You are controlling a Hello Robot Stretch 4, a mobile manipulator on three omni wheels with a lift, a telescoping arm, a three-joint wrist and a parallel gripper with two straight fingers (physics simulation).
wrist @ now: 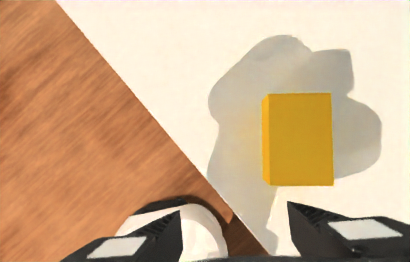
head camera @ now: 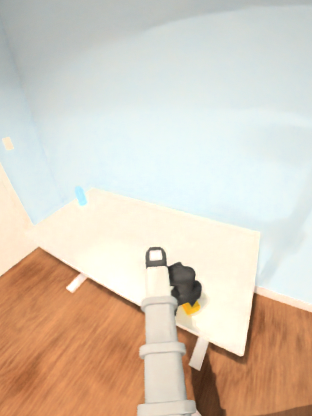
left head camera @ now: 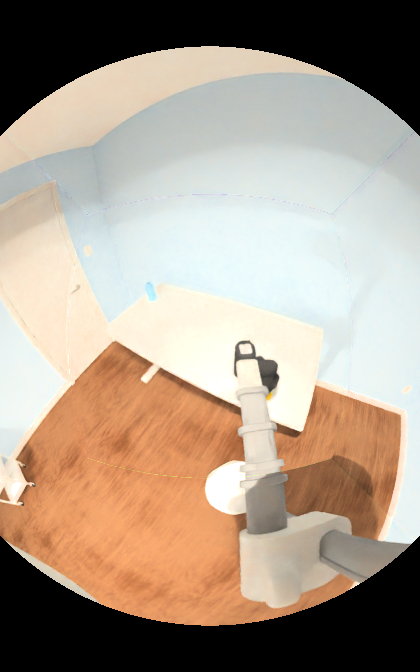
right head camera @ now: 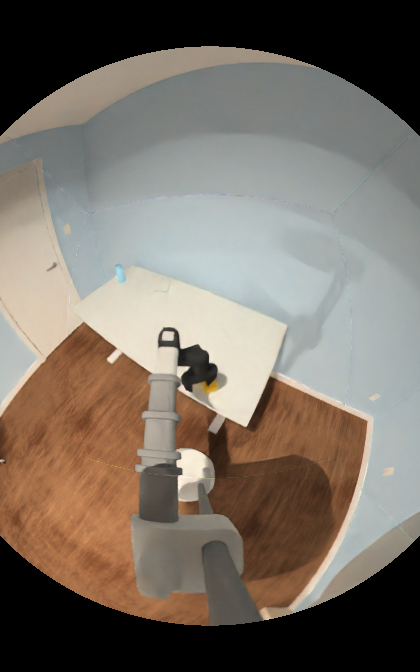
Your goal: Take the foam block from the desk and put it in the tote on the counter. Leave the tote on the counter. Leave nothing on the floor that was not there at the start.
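Places are measured from the robot's base along level axes (x ahead, y down, z left), in centimetres.
Pixels of known places: gripper, fingertip midpoint: [wrist: 234, 224] [head camera: 182, 308].
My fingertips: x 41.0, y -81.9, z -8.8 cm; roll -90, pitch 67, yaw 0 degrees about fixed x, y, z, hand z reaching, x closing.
Note:
Ahead of a thing's pixels: the offset from my fingertips to its top centre. Level surfaces: height alone.
The yellow foam block {dx +7.5, dy +8.1, dz -4.6 cm} [head camera: 191, 308] [left head camera: 269, 397] [right head camera: 210, 386] [wrist: 300, 140] lies on the white desk {dy +12.6 cm} [head camera: 225, 250] [left head camera: 200, 325] [right head camera: 240, 330] [wrist: 150, 60], near its front edge. My gripper [wrist: 234, 224] is open and empty above the desk's front edge. In the wrist view the block lies beyond the fingertips and right of the midline between them, roughly ahead of the right finger, with its long sides running up the view. The gripper's shadow falls around the block. In the head views the wrist and gripper partly cover the block. The tote and the counter do not show in these views.
A blue cylinder {dx +100.3, dy -3.9, dz +69.3 cm} [head camera: 81, 196] [left head camera: 151, 291] [right head camera: 120, 273] stands at the desk's far left corner, by the wall. A white wheeled cart [left head camera: 22, 480] stands at the far left. My round white base [left head camera: 225, 487] [right head camera: 197, 475] is on the wooden floor in front of the desk.

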